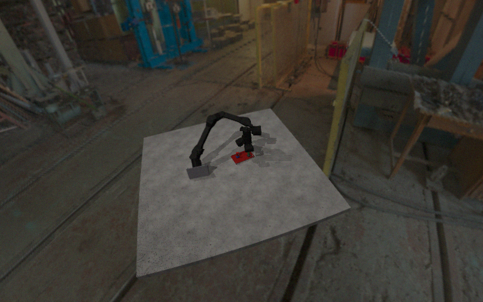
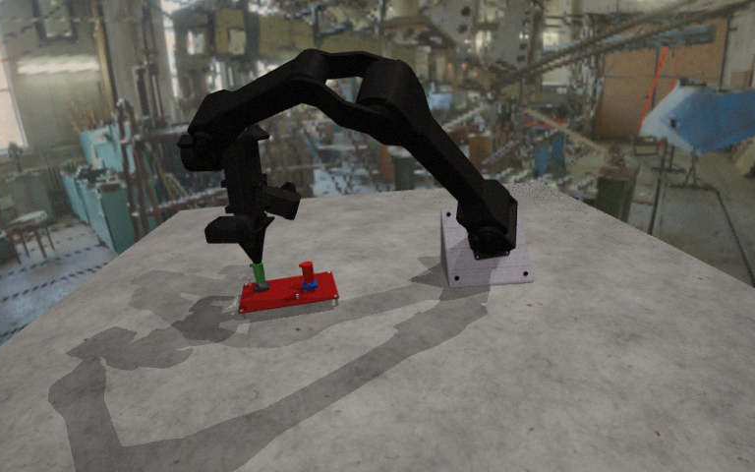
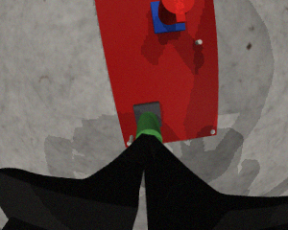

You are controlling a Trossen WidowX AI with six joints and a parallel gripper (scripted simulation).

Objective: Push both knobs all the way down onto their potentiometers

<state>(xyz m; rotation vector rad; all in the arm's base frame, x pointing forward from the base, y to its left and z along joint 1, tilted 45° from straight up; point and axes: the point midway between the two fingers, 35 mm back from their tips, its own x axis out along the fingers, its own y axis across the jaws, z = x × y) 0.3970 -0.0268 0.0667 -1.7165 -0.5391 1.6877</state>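
Now: the potentiometer with green knob 20 mm below my gripper tip. The rest, counted from my gripper tip: potentiometer with red knob: 80 mm behind, 10 mm to the left, 20 mm below.
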